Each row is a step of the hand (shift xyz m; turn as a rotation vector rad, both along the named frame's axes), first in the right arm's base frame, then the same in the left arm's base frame.
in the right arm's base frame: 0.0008 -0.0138 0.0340 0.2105 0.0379 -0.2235
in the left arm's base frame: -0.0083 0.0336 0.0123 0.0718 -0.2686 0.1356
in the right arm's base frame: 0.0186 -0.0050 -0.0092 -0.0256 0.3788 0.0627
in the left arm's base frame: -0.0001 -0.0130 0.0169 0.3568 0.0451 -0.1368
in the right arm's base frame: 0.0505 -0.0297 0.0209 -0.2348 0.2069 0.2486
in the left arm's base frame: -0.0095 0.0101 0.0606 0.1544 0.2846 -0.2343
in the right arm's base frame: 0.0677 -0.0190 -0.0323 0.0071 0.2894 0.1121
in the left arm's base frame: -0.0011 -0.0462 0.0621 0.2893 0.0905 -0.0669
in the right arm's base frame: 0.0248 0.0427 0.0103 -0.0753 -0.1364 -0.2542
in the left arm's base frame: 0.0493 0.0017 0.0107 -0.1852 -0.2210 -0.0758
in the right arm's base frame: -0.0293 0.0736 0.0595 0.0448 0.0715 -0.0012
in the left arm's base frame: 0.0680 0.0604 -0.0393 0.0811 -0.0158 0.0172
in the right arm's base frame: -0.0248 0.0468 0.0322 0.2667 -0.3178 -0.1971
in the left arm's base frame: 0.0406 0.0344 -0.0318 -0.2421 -0.2358 0.3111
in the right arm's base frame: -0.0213 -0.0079 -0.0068 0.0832 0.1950 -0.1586
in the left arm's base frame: -0.0150 -0.0011 -0.0184 0.1886 -0.1847 -0.0206
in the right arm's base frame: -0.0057 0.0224 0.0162 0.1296 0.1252 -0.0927
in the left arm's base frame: 0.0214 0.0158 -0.0094 0.1460 -0.1277 0.0588
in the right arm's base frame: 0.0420 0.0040 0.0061 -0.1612 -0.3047 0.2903
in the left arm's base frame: 0.0176 -0.0042 0.0386 -0.2988 0.3371 0.0121
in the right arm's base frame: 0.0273 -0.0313 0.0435 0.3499 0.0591 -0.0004
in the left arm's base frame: -0.0153 0.0376 0.0444 0.1644 -0.0862 0.3024
